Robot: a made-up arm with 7 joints.
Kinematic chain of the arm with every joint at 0, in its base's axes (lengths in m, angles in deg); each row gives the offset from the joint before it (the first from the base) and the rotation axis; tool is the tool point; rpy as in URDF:
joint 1: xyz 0 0 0 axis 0.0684 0.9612 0.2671
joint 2: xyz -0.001 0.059 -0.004 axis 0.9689 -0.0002 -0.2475
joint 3: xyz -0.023 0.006 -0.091 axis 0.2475 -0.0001 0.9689
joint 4: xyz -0.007 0 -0.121 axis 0.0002 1 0
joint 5: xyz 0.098 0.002 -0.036 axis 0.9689 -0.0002 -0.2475
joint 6: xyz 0.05 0 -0.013 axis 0.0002 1 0
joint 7: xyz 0.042 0 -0.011 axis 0.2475 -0.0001 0.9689
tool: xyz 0 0 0 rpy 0 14.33 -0.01
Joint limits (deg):
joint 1: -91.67..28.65
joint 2: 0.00..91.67
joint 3: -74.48..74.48
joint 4: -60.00..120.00
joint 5: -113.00..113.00
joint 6: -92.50..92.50
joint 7: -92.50..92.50
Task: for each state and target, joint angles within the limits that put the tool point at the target. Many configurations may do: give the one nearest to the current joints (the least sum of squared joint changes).
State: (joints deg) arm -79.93 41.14 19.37 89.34 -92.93 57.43 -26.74
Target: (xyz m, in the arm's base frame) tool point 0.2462 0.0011 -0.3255
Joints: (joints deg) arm -50.56 0.37 16.44 92.09 -91.28 39.40 -26.74
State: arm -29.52 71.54 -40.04 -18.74 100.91 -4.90 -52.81
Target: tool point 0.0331 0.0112 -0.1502
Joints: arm -7.91 48.24 -68.52 -53.74 99.38 -10.85 -52.81
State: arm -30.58 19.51 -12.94 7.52 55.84 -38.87 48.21
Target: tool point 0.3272 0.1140 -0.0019
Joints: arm -56.01 35.64 2.71 6.44 54.77 -34.86 48.21
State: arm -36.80 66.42 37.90 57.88 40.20 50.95 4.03
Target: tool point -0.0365 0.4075 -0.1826
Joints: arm -3.95 57.68 41.22 81.19 39.63 63.44 4.03
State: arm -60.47 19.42 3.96 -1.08 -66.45 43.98 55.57
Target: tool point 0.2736 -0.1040 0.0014
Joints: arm -66.29 0.00 -16.65 -6.36 -68.41 46.14 55.57
